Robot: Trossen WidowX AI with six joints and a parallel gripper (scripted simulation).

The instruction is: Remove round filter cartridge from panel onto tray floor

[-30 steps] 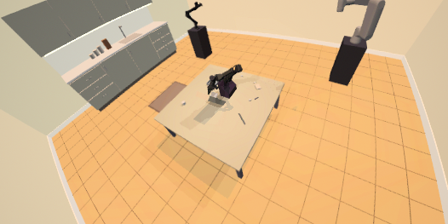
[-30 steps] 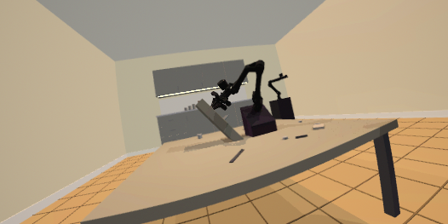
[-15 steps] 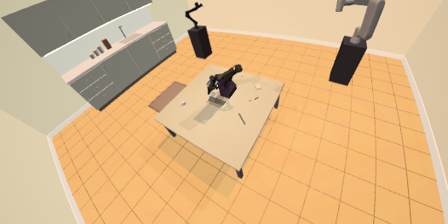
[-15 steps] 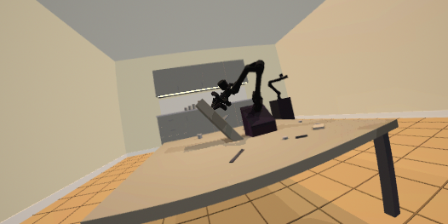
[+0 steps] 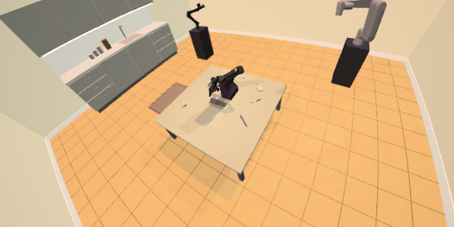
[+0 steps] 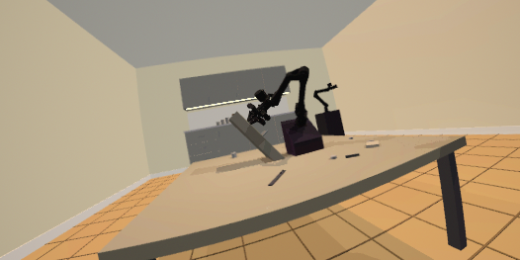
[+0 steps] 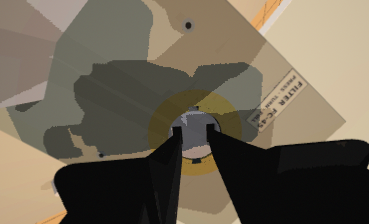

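Right now my gripper tip is 10 mm short of the round filter cartridge and 10 mm above it. Also, from my gripper tip: white cylinder 420 mm to the right, 230 mm below, 110 mm ahead; service panel 80 mm below, 30 mm behind; tray 410 mm behind, 290 mm to the right, 240 mm below.
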